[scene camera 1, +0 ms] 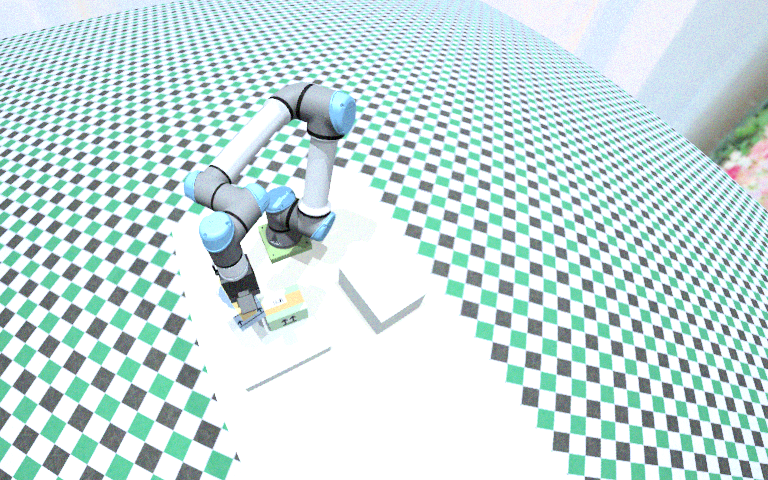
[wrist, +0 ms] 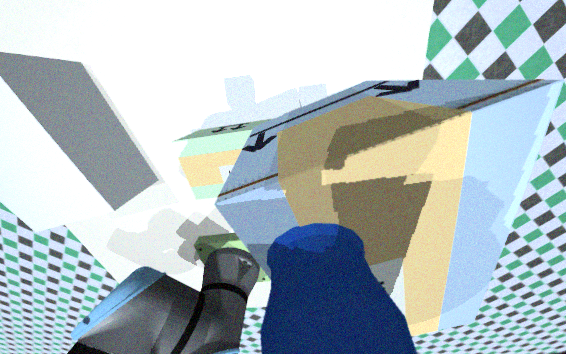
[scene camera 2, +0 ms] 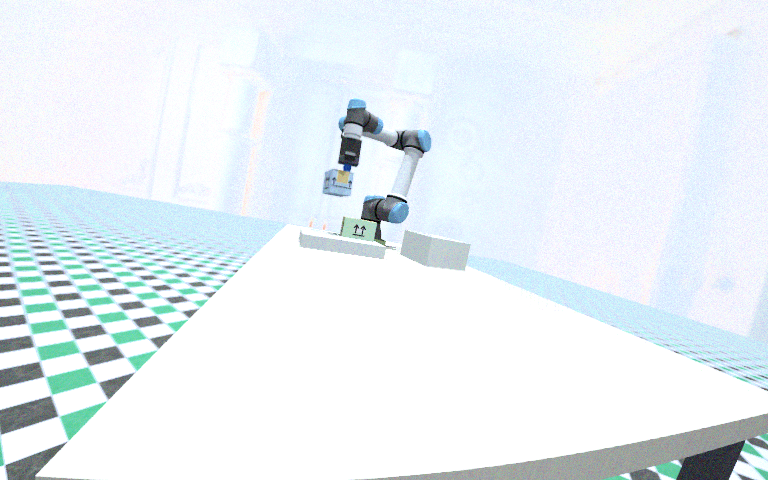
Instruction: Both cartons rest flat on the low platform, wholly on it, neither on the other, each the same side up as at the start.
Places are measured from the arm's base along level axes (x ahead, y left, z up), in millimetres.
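Pixels of known places: end effector, tool point: (wrist: pixel 308 231) (scene camera 2: pixel 346 175); arm's base, origin of the base link: (scene camera 1: pixel 284 233) (wrist: pixel 233 266).
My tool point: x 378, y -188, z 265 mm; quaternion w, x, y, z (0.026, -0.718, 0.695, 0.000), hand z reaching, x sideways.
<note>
Ahead of a thing's pixels: the offset from my tool point to its top centre. Level surfaces: height alone.
The blue carton {21 mm back, 30 mm right, 15 mm up} (scene camera 1: pixel 248 320) (scene camera 2: pixel 338 183) (wrist: pixel 450 225), with a tan tape band and black arrows, hangs in the air from my suction cup (scene camera 2: pixel 347 167) (wrist: pixel 316 240). Its arrows point up in scene camera 2, and its underside is well above the low platform's height. The green carton {37 mm back, 93 mm left, 169 mm down} (scene camera 1: pixel 287 318) (scene camera 2: pixel 357 229) (wrist: pixel 215 146) stands upright, arrows up, apparently on the low white platform {34 mm ahead, 24 mm left, 251 mm down} (scene camera 1: pixel 288 369) (scene camera 2: pixel 342 245), behind its front edge. In scene camera 1, the blue carton shows left of the green one. The platform's outline is washed out, and my cup's contact is partly hidden there.
A taller white-grey block {8 mm back, 445 mm left, 179 mm down} (scene camera 1: pixel 359 300) (scene camera 2: pixel 433 250) (wrist: pixel 85 130) stands to the right of the platform in the scene views. The arm's green base plate (scene camera 1: pixel 272 253) (wrist: pixel 220 242) lies behind the green carton. All stand on a long white table {299 mm down} (scene camera 2: pixel 368 350).
</note>
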